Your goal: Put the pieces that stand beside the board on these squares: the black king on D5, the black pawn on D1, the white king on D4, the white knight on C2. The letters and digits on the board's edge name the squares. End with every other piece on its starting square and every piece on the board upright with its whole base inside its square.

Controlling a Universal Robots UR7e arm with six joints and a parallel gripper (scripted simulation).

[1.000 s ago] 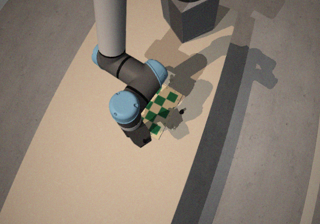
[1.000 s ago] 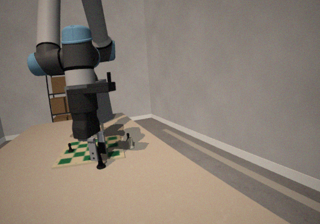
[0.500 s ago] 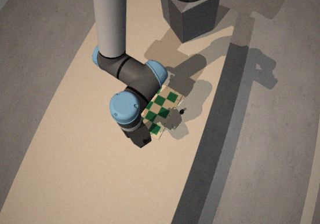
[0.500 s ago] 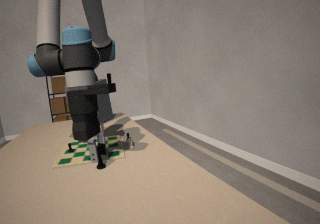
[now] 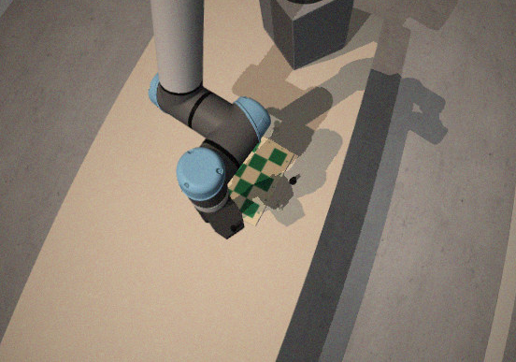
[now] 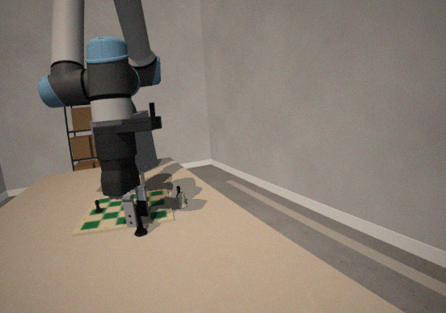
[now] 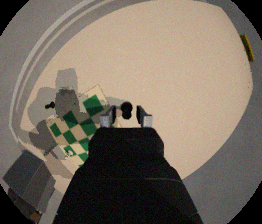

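Right now the black king is 1 cm below my hand. Also, from my hand: board (14 cm behind, 4 cm to the right, 4 cm below); then small white piece (22 cm behind, 4 cm to the right, 3 cm below); then white knight (10 cm behind, 10 cm to the left, 3 cm below).
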